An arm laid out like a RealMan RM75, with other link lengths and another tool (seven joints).
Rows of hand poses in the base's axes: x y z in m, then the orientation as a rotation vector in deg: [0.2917, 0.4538, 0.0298, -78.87, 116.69, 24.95]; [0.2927, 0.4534, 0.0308, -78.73, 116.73, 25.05]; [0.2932, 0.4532, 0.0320, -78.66, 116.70, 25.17]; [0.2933, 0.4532, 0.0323, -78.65, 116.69, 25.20]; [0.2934, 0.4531, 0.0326, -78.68, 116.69, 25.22]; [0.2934, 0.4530, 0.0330, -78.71, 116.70, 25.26]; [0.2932, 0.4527, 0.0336, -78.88, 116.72, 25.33]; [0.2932, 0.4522, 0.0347, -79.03, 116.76, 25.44]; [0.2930, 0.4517, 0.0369, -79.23, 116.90, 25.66]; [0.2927, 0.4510, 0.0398, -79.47, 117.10, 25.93]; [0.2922, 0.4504, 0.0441, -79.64, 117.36, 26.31]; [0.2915, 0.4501, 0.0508, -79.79, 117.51, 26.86]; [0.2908, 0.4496, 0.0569, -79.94, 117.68, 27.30]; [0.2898, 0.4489, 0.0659, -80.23, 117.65, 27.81]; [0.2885, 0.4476, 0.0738, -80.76, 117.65, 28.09]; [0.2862, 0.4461, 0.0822, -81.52, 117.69, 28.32]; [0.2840, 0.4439, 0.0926, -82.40, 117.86, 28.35]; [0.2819, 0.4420, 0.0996, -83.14, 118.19, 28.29]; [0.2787, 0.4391, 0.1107, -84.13, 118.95, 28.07]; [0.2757, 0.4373, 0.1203, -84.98, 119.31, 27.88]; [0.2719, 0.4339, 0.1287, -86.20, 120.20, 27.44]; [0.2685, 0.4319, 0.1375, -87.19, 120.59, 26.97]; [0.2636, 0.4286, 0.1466, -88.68, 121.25, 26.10]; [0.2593, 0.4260, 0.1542, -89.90, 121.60, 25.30]
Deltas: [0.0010, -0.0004, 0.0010, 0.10, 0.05, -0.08]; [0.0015, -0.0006, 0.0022, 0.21, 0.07, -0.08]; [0.0016, -0.0006, 0.0025, 0.23, 0.08, -0.08]; [0.0017, -0.0007, 0.0028, 0.23, 0.10, -0.05]; [0.0017, -0.0008, 0.0032, 0.23, 0.13, -0.03]; [0.0015, -0.0011, 0.0038, 0.18, 0.22, 0.10]; [0.0015, -0.0016, 0.0049, 0.14, 0.33, 0.21]; [0.0013, -0.0021, 0.0071, 0.10, 0.59, 0.36]; [0.0010, -0.0028, 0.0100, 0.03, 0.93, 0.54]; [0.0005, -0.0034, 0.0143, 0.02, 1.35, 0.67]; [-0.0002, -0.0037, 0.0210, 0.16, 1.78, 0.87]; [-0.0009, -0.0042, 0.0271, 0.23, 2.16, 1.04]; [-0.0019, -0.0049, 0.0361, 0.36, 2.46, 1.37]; [-0.0032, -0.0062, 0.0440, 0.25, 2.72, 1.79]; [-0.0055, -0.0077, 0.0524, -0.02, 3.04, 2.34]; [-0.0077, -0.0099, 0.0628, -0.50, 3.37, 2.87]; [-0.0098, -0.0118, 0.0698, -1.04, 3.75, 3.23]; [-0.0130, -0.0147, 0.0809, -1.97, 4.43, 3.59]; [-0.0160, -0.0165, 0.0905, -2.64, 4.79, 3.99]; [-0.0198, -0.0199, 0.0989, -3.85, 5.51, 4.40]; [-0.0232, -0.0219, 0.1077, -4.73, 5.80, 4.80]; [-0.0281, -0.0252, 0.1168, -6.17, 6.22, 5.34]; [-0.0324, -0.0278, 0.1244, -7.31, 6.40, 5.81]
